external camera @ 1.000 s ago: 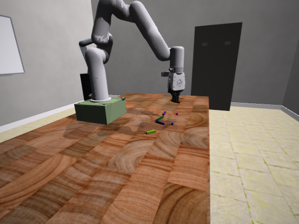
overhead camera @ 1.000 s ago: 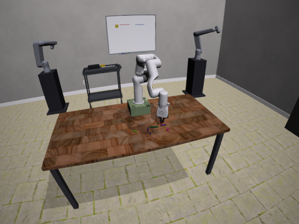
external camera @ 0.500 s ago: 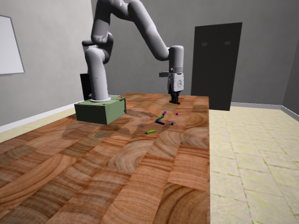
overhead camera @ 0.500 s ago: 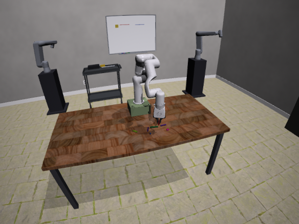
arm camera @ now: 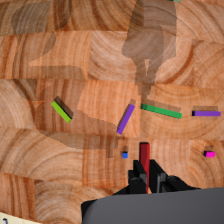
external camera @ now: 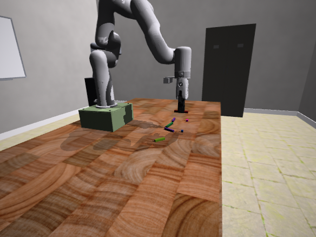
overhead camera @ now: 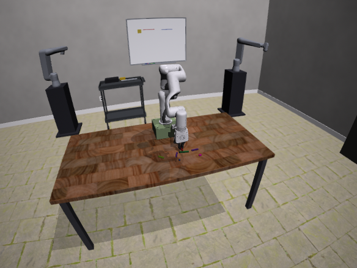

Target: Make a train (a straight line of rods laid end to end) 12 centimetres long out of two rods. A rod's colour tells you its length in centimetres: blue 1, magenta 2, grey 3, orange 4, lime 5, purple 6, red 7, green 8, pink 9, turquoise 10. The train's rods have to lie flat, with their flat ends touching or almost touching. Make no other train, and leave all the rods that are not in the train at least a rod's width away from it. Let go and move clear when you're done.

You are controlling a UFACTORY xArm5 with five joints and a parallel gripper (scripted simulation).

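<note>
The lime rod is 60 mm behind my hand, 150 mm to the right of it and 120 mm below it. Also, from my hand: green rod 80 mm behind, 50 mm to the left, 120 mm below; then red rod 20 mm below; then small blue rod 10 mm ahead, 20 mm to the right, 120 mm below.
</note>
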